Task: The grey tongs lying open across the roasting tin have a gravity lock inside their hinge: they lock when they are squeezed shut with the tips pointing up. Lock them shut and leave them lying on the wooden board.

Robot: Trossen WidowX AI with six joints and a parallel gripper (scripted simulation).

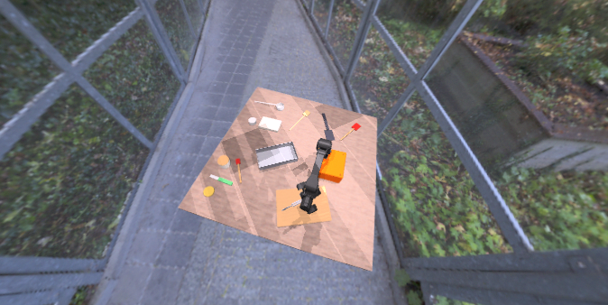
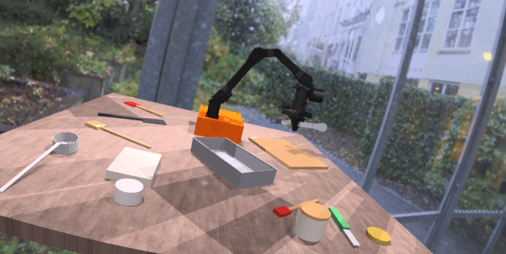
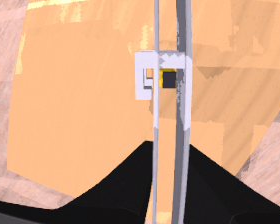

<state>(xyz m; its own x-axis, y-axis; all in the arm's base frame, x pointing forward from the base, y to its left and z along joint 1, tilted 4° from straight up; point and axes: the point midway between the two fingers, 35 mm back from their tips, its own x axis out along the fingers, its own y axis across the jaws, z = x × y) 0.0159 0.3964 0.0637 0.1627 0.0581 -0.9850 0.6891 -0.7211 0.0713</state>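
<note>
My gripper tip is 11 cm above the wooden board and 1 cm to the left of it. Also, from my gripper tip: green-handled knife: 62 cm ahead, 11 cm below, 5 cm to the left; lidded jar: 66 cm ahead, 9 cm below, 7 cm to the right; grey roasting tin: 32 cm ahead, 28 cm to the right, 9 cm below.
</note>
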